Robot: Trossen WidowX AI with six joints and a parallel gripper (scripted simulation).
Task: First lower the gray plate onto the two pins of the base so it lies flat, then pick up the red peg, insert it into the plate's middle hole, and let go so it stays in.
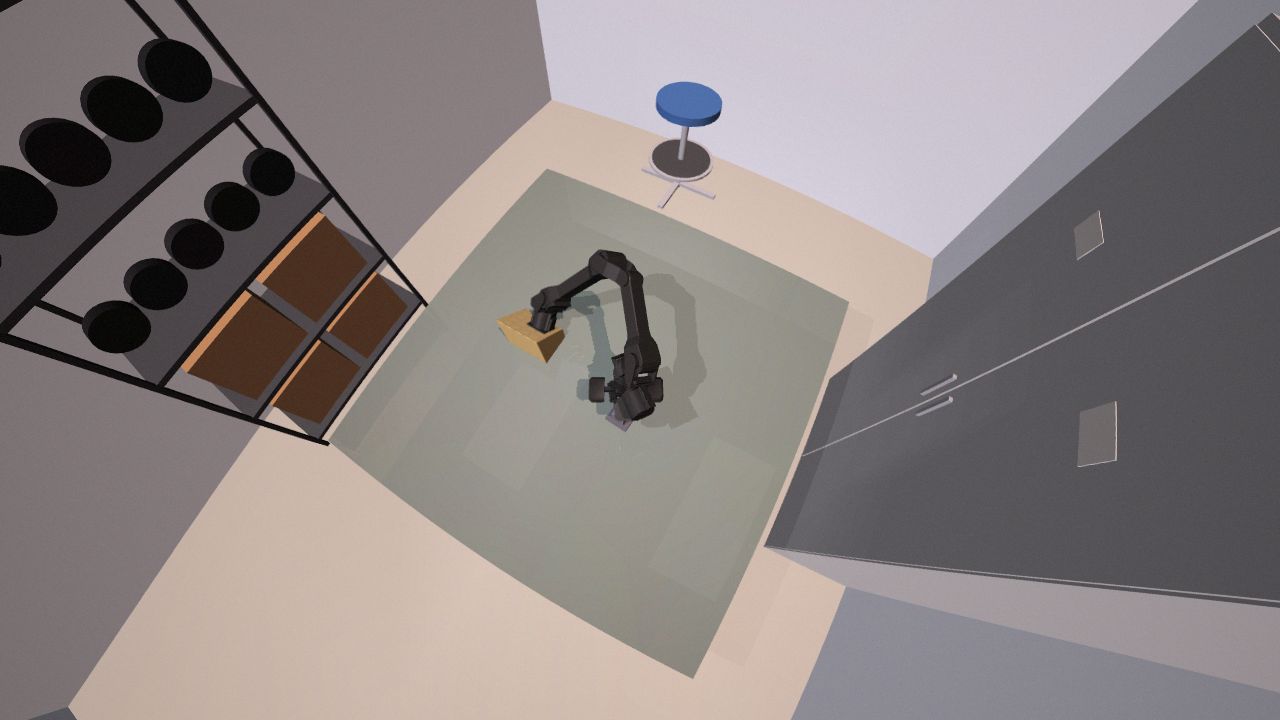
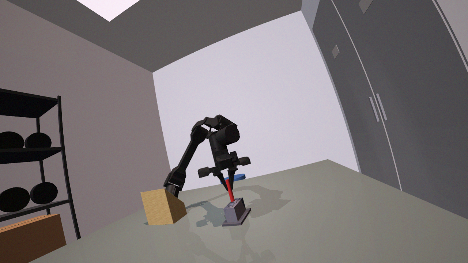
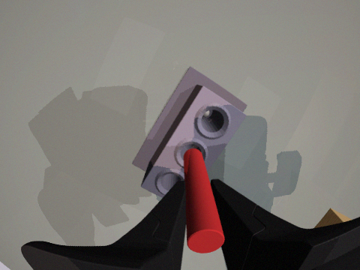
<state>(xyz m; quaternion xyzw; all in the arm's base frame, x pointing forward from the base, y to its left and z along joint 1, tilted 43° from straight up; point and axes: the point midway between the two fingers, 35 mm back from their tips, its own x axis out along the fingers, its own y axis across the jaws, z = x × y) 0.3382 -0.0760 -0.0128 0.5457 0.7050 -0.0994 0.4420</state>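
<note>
Right now the gray plate is 60 mm below my gripper tip. From my gripper tip the other things lie so: red peg right at my gripper tip.
</note>
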